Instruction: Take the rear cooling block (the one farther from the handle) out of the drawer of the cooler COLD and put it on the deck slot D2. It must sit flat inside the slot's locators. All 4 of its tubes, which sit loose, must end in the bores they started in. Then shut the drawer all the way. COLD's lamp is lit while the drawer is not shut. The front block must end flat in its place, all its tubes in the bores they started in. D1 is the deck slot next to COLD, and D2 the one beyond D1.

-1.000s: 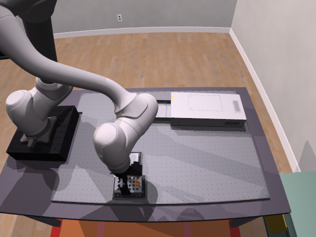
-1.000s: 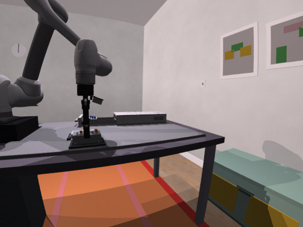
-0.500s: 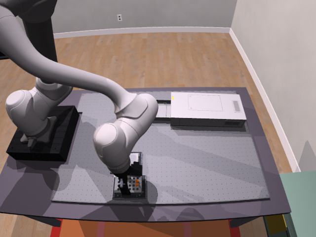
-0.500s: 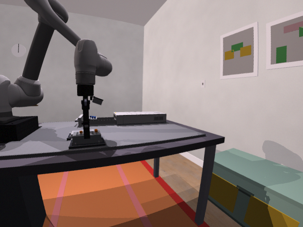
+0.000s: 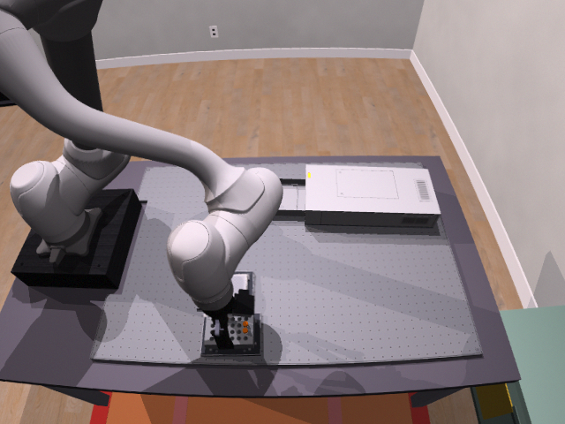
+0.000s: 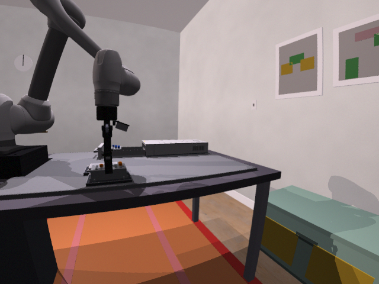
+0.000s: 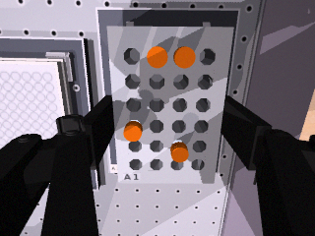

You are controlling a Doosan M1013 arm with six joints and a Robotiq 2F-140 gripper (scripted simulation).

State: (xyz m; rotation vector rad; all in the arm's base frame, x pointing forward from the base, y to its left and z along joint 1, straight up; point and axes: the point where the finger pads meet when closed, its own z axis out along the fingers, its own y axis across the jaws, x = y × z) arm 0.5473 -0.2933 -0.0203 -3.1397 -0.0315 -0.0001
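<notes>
Right now the cooling block is 30 mm below my hand. From my hand the other things lie so: drawer: 480 mm to the left, 70 mm ahead, 20 mm below; then deck slot D2: 60 mm below; then cooler COLD: 470 mm to the left, 250 mm ahead, 20 mm below.
</notes>
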